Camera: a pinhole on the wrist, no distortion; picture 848 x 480 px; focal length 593.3 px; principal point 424.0 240.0 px. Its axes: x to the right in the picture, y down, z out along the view. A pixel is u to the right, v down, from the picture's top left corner.
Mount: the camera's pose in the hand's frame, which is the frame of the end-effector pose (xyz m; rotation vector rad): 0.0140 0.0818 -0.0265 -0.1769 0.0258 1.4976
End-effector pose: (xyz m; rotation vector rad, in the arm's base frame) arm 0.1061 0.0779 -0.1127 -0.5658 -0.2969 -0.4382
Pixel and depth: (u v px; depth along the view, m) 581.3 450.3 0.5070
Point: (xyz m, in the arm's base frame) 0.0056 0.6146 0.0315
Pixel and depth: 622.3 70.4 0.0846
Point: 0.1826 0.1901 -0.1089
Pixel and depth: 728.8 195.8 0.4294
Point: 0.2388 0.5527 0.0370
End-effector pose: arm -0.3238 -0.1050 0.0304 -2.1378 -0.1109 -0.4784
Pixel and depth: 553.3 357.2 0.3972
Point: -0.2504 0.0544 -0.3555
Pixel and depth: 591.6 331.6 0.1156
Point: -0.2773 -0.1134 -0.1167
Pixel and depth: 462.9 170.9 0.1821
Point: -0.2310 -0.0499 -0.1307
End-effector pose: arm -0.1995 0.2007 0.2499 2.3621 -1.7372 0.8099
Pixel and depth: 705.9 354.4 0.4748
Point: -0.4179 0.0070 -0.2284
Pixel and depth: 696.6 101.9 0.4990
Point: -0.3540 -0.1831 -0.1690
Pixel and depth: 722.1 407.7 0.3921
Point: -0.4145 0.0623 -0.1579
